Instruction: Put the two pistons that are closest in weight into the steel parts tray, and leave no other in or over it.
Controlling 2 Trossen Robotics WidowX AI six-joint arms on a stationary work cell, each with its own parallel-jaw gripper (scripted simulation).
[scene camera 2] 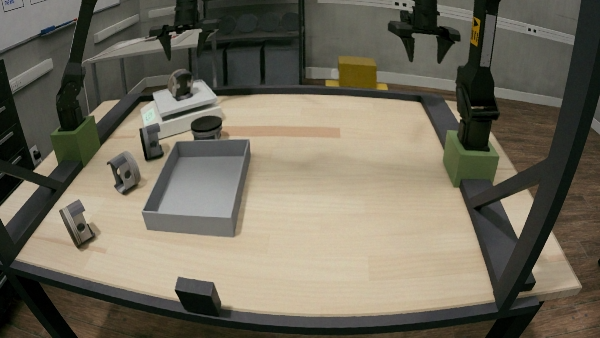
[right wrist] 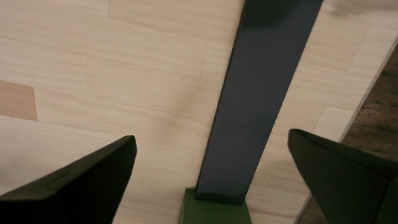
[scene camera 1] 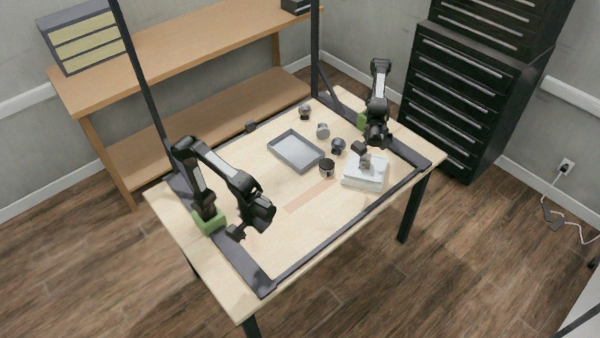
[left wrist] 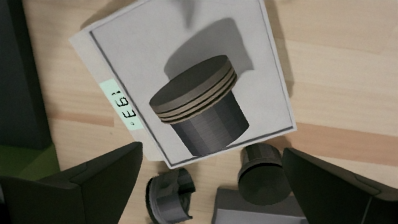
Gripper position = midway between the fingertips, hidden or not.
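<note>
My left gripper (scene camera 2: pixel 183 59) is visible, and the left wrist view has that gripper too (left wrist: pixel 213 152). My right gripper (scene camera 2: pixel 425 62) is there as well. There's a steel parts tray (scene camera 2: pixel 199 178), which you'd also find in scene camera 1 (scene camera 1: pixel 300 154), but in the right wrist view the tray is out of frame. And I can see a white scale (scene camera 2: pixel 179 122), also visible in scene camera 1 (scene camera 1: pixel 362 184) and in the left wrist view (left wrist: pixel 80 40), while in the right wrist view the scale is out of frame.
</note>
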